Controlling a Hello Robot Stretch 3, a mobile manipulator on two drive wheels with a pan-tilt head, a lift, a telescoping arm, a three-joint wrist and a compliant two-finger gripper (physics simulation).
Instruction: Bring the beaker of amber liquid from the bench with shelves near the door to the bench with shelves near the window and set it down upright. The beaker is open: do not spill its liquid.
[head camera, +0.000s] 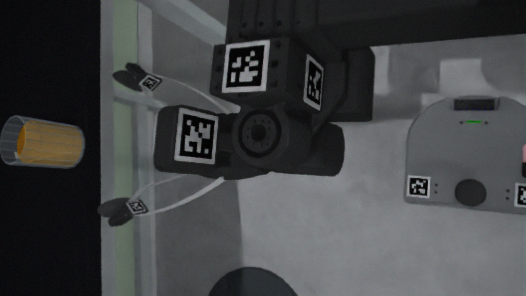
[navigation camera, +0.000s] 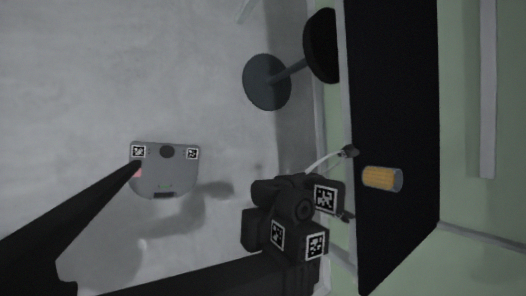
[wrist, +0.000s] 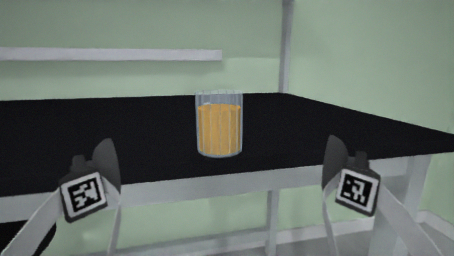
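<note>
The beaker of amber liquid (head camera: 52, 144) (navigation camera: 380, 178) (wrist: 220, 129) stands upright near the front edge of the black-topped bench (head camera: 50, 240) (navigation camera: 395, 100) (wrist: 125, 130). The liquid fills most of it, and its top is open. My gripper (head camera: 121, 144) (navigation camera: 348, 183) (wrist: 222, 156) is open and empty, its two fingers wide apart. The fingertips are at the bench's front edge, short of the beaker. In the wrist view the beaker appears centred between the fingers and beyond them. The other bench does not show in these views.
A round stool (navigation camera: 322, 47) stands at the bench's front edge, its dark base (head camera: 252, 285) (navigation camera: 257, 82) on the floor. My wheeled base (head camera: 450, 155) (navigation camera: 165, 172) is on the floor before the bench. A pale rail (navigation camera: 487, 90) (wrist: 110, 54) runs along the green wall.
</note>
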